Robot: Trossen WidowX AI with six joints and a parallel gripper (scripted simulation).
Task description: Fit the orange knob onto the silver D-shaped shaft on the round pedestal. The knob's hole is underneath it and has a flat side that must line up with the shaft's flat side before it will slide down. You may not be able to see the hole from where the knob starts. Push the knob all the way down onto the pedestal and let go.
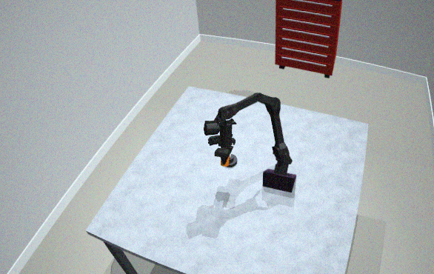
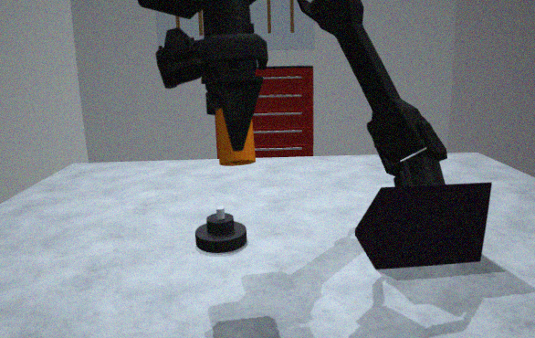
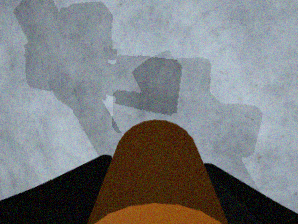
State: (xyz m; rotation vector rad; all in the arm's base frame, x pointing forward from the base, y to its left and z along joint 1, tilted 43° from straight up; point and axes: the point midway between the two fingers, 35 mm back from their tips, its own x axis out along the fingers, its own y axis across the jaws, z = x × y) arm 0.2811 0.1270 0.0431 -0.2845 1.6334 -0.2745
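Now: gripper tip 10 mm to the left of the orange knob and 30 mm below it. The rest, counted from my gripper tip: round dark pedestal (30 mm ahead, 170 mm to the right, 150 mm below).
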